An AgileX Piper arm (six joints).
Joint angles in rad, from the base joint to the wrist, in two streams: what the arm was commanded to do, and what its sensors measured. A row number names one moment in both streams.
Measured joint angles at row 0: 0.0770, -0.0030, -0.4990, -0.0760, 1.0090, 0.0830
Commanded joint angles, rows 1 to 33: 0.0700, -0.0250, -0.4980, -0.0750, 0.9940, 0.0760; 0.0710, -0.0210, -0.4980, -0.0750, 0.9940, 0.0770; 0.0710, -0.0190, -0.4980, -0.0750, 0.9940, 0.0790; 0.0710, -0.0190, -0.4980, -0.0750, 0.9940, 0.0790; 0.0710, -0.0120, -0.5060, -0.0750, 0.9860, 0.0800; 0.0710, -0.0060, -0.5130, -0.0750, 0.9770, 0.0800; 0.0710, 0.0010, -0.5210, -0.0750, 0.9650, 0.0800; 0.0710, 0.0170, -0.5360, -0.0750, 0.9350, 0.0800; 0.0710, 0.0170, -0.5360, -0.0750, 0.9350, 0.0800; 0.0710, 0.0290, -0.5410, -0.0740, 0.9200, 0.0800; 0.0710, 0.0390, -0.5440, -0.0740, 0.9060, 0.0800; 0.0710, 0.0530, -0.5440, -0.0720, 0.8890, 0.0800; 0.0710, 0.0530, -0.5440, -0.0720, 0.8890, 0.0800; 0.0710, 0.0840, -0.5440, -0.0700, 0.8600, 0.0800; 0.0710, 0.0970, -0.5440, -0.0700, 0.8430, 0.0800; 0.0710, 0.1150, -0.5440, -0.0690, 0.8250, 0.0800; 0.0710, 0.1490, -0.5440, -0.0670, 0.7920, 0.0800; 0.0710, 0.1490, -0.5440, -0.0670, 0.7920, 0.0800; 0.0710, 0.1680, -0.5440, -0.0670, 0.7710, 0.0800; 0.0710, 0.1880, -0.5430, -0.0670, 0.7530, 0.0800; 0.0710, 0.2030, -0.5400, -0.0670, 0.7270, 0.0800; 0.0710, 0.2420, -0.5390, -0.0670, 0.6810, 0.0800; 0.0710, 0.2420, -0.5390, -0.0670, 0.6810, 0.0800; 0.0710, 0.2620, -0.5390, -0.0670, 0.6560, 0.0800; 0.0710, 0.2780, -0.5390, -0.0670, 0.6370, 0.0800; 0.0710, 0.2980, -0.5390, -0.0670, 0.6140, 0.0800; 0.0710, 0.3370, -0.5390, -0.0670, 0.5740, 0.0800; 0.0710, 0.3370, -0.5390, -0.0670, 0.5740, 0.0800; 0.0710, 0.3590, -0.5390, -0.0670, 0.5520, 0.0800; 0.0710, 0.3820, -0.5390, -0.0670, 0.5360, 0.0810; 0.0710, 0.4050, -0.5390, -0.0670, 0.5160, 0.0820; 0.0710, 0.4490, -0.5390, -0.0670, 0.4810, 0.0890; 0.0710, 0.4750, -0.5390, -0.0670, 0.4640, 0.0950
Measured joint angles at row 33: 0.0770, 0.4200, -0.5340, -0.0720, 0.5240, 0.0840
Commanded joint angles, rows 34 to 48: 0.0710, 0.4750, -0.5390, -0.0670, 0.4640, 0.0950; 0.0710, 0.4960, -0.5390, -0.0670, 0.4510, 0.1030; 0.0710, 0.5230, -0.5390, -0.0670, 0.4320, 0.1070; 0.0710, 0.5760, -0.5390, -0.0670, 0.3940, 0.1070; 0.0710, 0.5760, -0.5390, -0.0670, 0.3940, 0.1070; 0.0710, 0.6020, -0.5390, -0.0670, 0.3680, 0.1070; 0.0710, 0.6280, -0.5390, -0.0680, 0.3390, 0.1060; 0.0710, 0.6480, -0.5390, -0.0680, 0.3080, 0.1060; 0.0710, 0.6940, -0.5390, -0.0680, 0.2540, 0.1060; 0.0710, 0.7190, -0.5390, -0.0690, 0.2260, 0.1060; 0.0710, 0.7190, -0.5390, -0.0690, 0.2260, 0.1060; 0.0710, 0.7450, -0.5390, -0.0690, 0.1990, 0.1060; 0.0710, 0.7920, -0.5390, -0.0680, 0.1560, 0.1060; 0.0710, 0.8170, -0.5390, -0.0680, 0.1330, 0.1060; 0.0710, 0.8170, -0.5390, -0.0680, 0.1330, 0.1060
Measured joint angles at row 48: 0.0770, 0.7600, -0.5340, -0.0720, 0.2090, 0.0950
